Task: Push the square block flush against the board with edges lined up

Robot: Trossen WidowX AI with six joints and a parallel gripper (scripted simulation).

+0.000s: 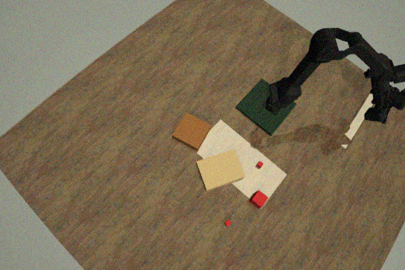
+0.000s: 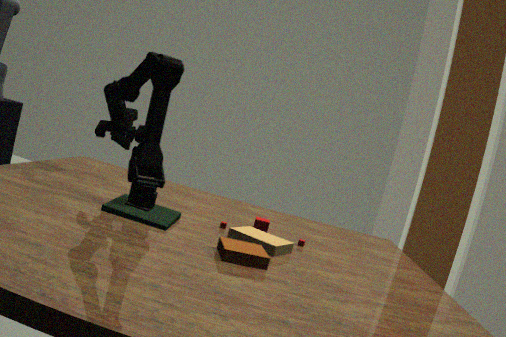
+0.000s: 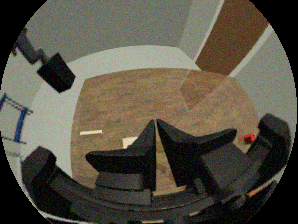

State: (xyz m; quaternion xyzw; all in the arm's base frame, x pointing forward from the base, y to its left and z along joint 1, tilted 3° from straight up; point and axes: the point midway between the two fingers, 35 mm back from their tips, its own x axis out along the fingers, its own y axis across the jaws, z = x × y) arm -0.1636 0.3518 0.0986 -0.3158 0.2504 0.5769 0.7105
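The brown square block is 55 cm to the right of my gripper tip, 43 cm ahead of it and 10 cm below it. Round my gripper tip: tan board: 48 cm ahead, 38 cm to the right, 10 cm below.
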